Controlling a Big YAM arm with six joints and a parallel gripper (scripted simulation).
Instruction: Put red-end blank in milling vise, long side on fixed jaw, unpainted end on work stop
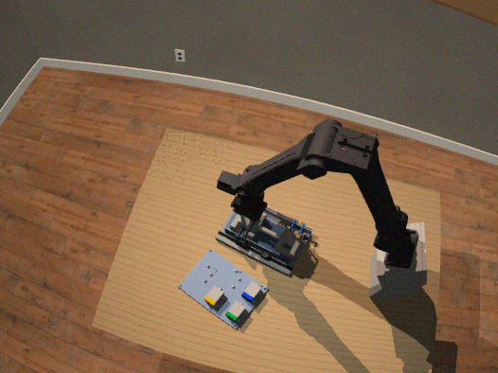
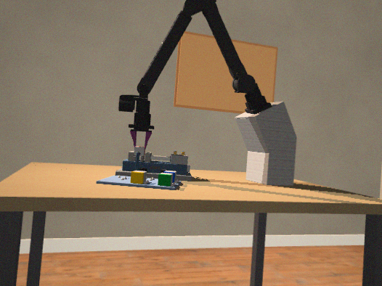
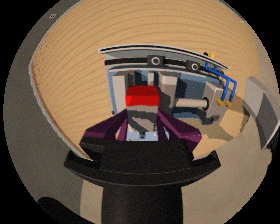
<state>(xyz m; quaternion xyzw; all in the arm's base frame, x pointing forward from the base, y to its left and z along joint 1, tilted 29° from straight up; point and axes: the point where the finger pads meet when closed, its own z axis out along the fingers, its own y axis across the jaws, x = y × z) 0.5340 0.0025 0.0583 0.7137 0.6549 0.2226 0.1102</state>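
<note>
My gripper is now 2 cm above the red-ended blank. Round my hand: blue-ended blank: 22 cm to the left, 12 cm behind, 9 cm below; then milling vise: 8 cm below, 7 cm behind; then grey block with hoses: 17 cm behind, 4 cm below, 1 cm to the left.
</note>
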